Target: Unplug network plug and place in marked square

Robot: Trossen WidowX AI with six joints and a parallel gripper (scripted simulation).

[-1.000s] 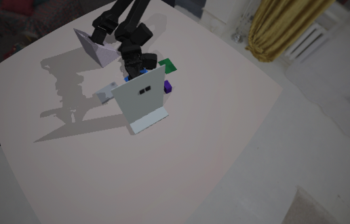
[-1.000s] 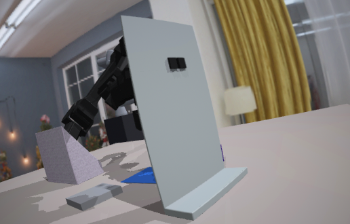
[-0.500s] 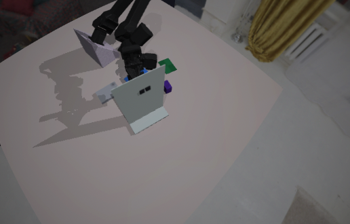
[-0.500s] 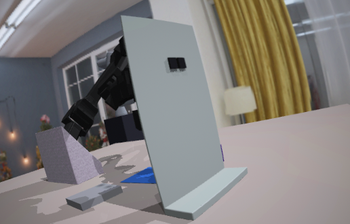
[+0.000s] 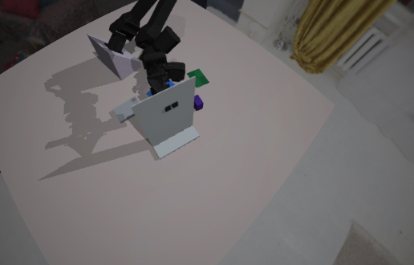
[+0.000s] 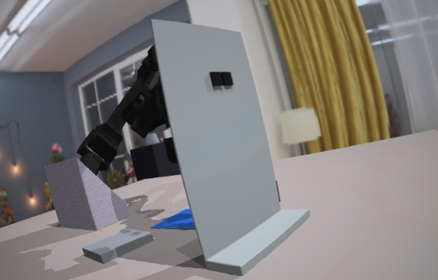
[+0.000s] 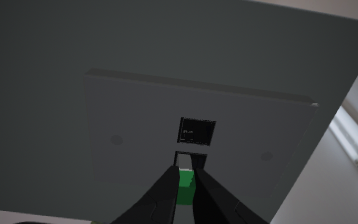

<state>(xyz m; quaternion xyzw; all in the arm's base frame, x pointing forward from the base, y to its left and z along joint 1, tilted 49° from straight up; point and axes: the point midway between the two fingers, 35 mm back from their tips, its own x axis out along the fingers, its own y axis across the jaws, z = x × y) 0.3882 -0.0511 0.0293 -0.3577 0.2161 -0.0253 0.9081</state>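
Now: gripper tip 21 cm above the blue marked square, 15 cm past it and 9 cm to the right of it. Also, from my gripper tip: green network plug right at my gripper tip; grey panel 8 cm below, 3 cm ahead; purple block 19 cm below, 16 cm to the left, 2 cm behind.
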